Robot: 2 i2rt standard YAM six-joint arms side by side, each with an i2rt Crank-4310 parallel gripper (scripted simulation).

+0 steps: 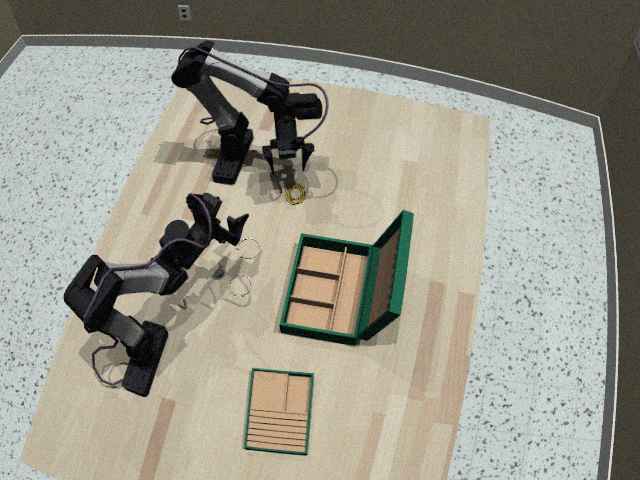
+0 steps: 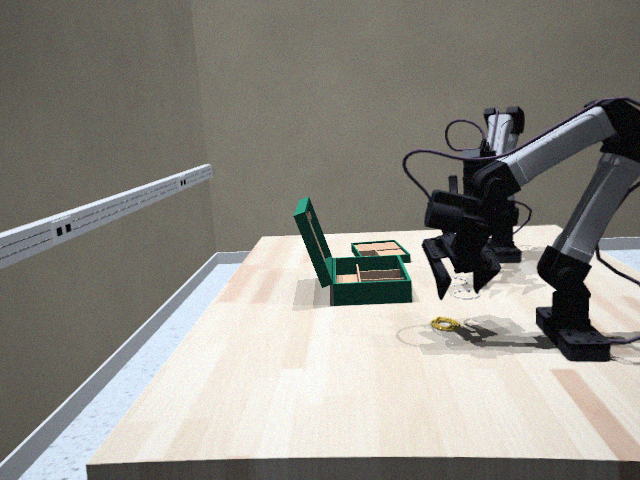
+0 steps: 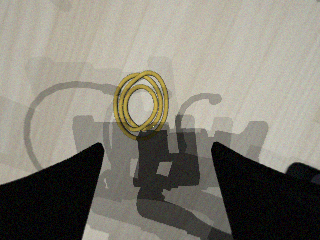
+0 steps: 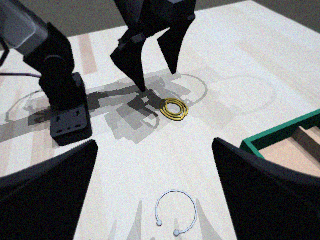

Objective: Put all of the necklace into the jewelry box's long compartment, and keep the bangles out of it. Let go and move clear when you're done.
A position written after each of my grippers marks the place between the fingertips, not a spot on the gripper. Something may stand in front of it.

In view: my left gripper (image 2: 457, 294), my right gripper (image 4: 154, 141), a green jewelry box (image 2: 339, 271) and a green-rimmed tray (image 1: 271, 391).
The green-rimmed tray shows as well in image 2 (image 2: 387, 247). My left gripper is seen too in image 3 (image 3: 157, 145) and in image 4 (image 4: 159, 82). Image 3 does not show the green jewelry box: it is out of frame. Image 3 does not show the green-rimmed tray: it is out of frame.
